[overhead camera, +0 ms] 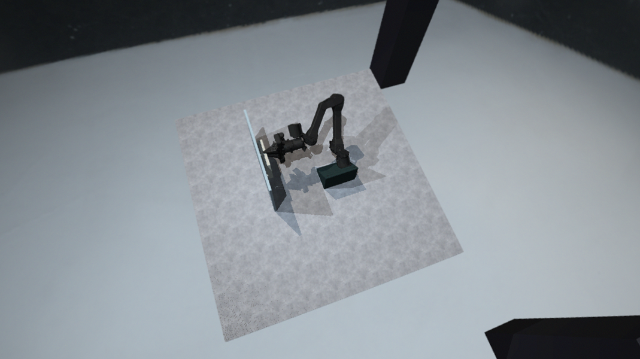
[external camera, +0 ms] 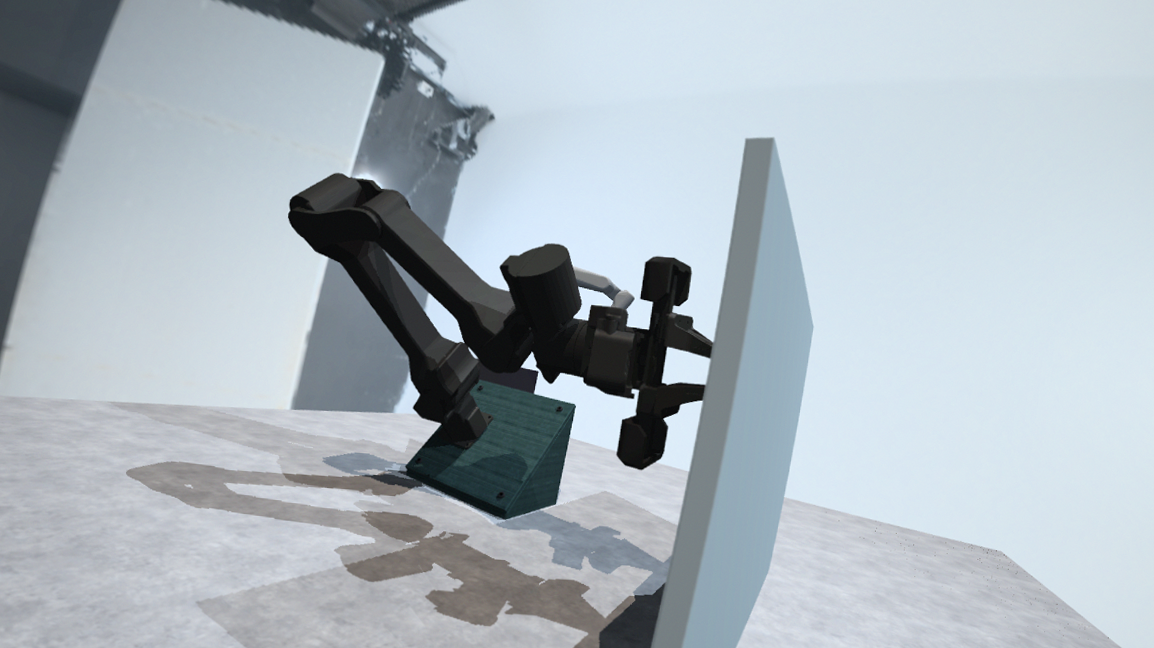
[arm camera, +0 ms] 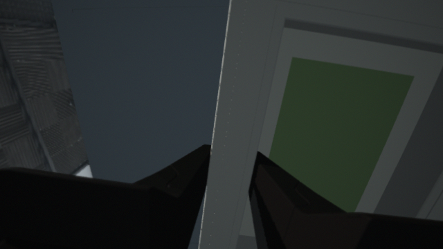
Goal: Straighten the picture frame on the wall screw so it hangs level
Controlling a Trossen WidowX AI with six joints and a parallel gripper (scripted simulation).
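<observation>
My gripper tip is now 5 cm above the picture frame, 1 cm to the right of it and 1 cm short of it. Also, from my gripper tip: grey-blue wall panel (7 cm below, 2 cm ahead, 1 cm to the left).
</observation>
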